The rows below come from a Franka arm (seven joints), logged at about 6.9 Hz.
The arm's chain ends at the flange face. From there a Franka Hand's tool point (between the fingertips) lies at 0.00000 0.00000 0.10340 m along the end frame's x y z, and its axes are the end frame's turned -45 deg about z.
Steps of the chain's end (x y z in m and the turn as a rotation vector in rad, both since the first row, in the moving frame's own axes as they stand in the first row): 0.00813 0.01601 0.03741 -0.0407 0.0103 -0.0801; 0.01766 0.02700 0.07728 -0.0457 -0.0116 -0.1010; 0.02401 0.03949 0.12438 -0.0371 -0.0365 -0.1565; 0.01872 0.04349 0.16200 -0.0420 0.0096 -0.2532; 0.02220 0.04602 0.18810 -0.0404 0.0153 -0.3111
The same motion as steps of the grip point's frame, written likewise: -0.00764 0.02088 0.03732 -0.0361 -0.0215 -0.0801; -0.01066 0.03428 0.07717 -0.0241 -0.0405 -0.1010; -0.01630 0.04537 0.12424 -0.0004 -0.0520 -0.1565; -0.01938 0.04802 0.16190 -0.0365 -0.0229 -0.2532; -0.01802 0.05253 0.18800 -0.0394 -0.0177 -0.3111
